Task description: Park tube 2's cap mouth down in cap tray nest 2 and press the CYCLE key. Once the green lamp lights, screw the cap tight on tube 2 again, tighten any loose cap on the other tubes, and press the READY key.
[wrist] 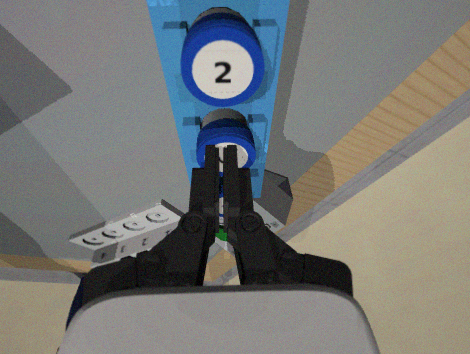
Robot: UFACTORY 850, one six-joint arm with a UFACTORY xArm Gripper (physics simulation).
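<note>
Tube 2's blue cap (222, 70), with a white disc marked 2, sits on its tube in the blue rack (190, 107) at the top of the wrist view. Below it in the view is another blue-capped tube (226, 132); its number is hidden by my fingertips. My gripper (221, 161) is shut and empty, its tips in front of that cap. More blue and white shows between the fingers. The pale cap tray (134, 245) lies at lower left; its four round nests show no cap. A green round part (221, 234) shows between the fingers; whether it is lit, I cannot tell.
A dark angular block (277, 192) stands by the rack's far end, right of the fingers. Beside it a pale panel (270, 218) with small markings is partly hidden. The grey surface (100, 125) is edged by a wooden strip (390, 117) on the right.
</note>
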